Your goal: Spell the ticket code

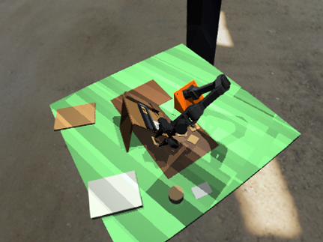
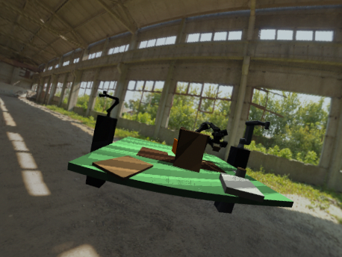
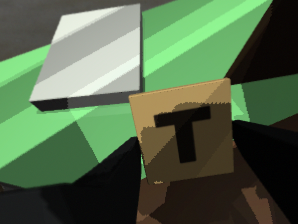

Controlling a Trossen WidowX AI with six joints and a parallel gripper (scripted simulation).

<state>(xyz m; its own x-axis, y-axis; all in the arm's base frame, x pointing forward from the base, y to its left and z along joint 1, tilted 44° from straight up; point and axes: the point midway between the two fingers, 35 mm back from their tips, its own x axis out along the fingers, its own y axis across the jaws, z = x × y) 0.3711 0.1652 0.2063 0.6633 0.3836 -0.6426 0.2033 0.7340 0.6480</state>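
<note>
Right now my gripper tip is 80 mm past the white ticket, 140 mm to the left of it and 80 mm above it. From my gripper tip the other things lie so: card (90 mm behind, 300 mm to the left, 180 mm below); then brown mat (180 mm behind, 240 mm to the right, 180 mm below); then short tan cylinder (50 mm ahead, 260 mm to the left, 150 mm below).
</note>
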